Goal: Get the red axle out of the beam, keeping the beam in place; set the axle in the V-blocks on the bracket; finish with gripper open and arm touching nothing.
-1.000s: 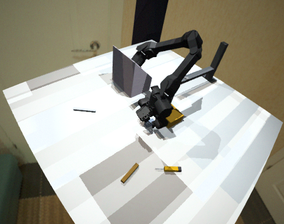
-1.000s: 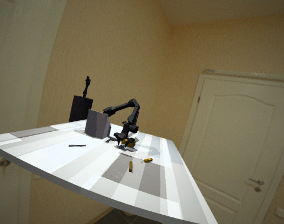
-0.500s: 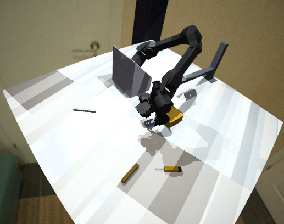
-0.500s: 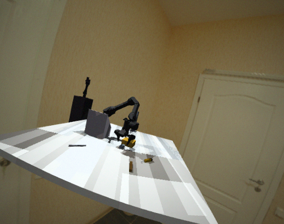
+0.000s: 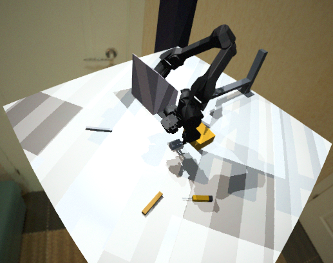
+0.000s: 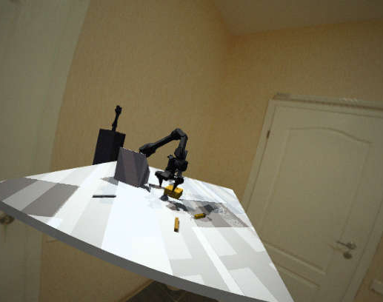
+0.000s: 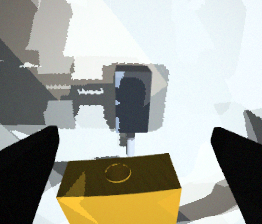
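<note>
The grey-blue block lies 2 cm to the left of my gripper tip and 5 cm below it. The rest, counted from my gripper tip: yellow beam 3 cm ahead, 12 cm to the left, 4 cm below; wooden bar 15 cm ahead, 25 cm to the right, 6 cm below; yellow-handled tool 24 cm ahead, 10 cm to the right, 6 cm below.
</note>
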